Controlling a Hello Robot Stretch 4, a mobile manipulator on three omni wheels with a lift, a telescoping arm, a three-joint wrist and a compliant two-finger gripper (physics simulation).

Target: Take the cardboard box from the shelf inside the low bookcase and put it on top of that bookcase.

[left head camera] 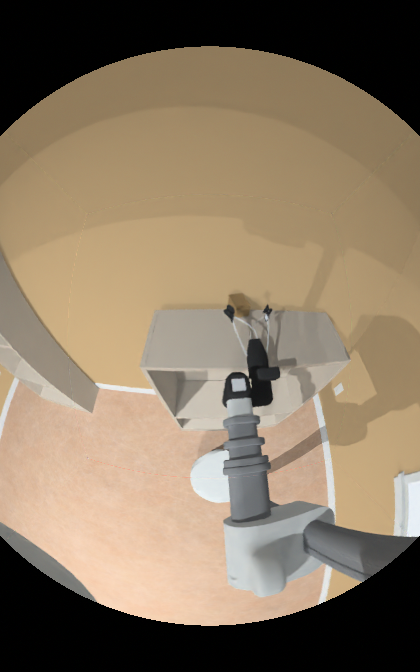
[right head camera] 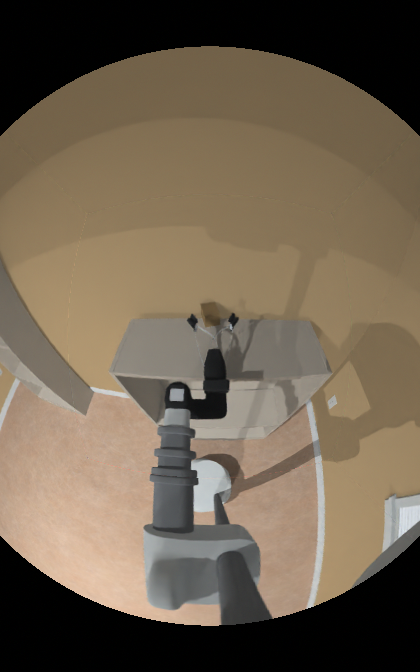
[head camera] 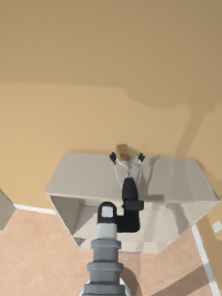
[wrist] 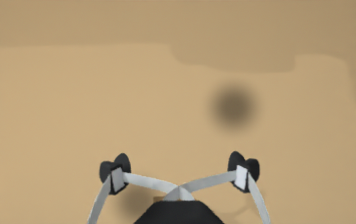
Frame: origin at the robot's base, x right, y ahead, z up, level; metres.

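Where they show: gripper, fingertip midpoint: (head camera: 126, 153) (wrist: 179, 165).
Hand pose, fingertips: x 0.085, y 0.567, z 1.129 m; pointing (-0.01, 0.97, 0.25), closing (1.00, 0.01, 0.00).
Note:
After its pixels a point has its place.
The brown cardboard box (head camera: 122, 151) {x 0.072, y 0.635, z 1.082 m} (left head camera: 239, 303) (right head camera: 210, 313) is at the rear edge of the top of the low grey bookcase (head camera: 80, 175) {x -0.139, y 0.499, z 1.032 m} (left head camera: 185, 335) (right head camera: 150, 345), close to the wall. It looks tilted; whether it rests fully on the top I cannot tell. My gripper (head camera: 127, 158) {x 0.085, y 0.567, z 1.129 m} (left head camera: 248, 312) (right head camera: 213, 320) (wrist: 179, 165) {x 0.085, y 0.567, z 1.129 m} is open, with its fingertips spread wide on both sides of the box's near end, apart from it. In the wrist view a thin brown sliver shows just above the black gripper body; the rest of the box is hidden there.
The tan wall (head camera: 100, 115) {x -0.053, y 0.719, z 1.252 m} (wrist: 75, 100) {x -0.132, y 0.724, z 1.268 m} stands right behind the bookcase. My grey arm (head camera: 106, 260) {x 0.003, y 0.145, z 1.159 m} (left head camera: 248, 490) (right head camera: 172, 500) reaches in over the bookcase front. Another grey shelf unit (left head camera: 80, 380) (right head camera: 75, 385) stands at the left. A round white object (left head camera: 210, 477) (right head camera: 212, 482) is on the floor in front.

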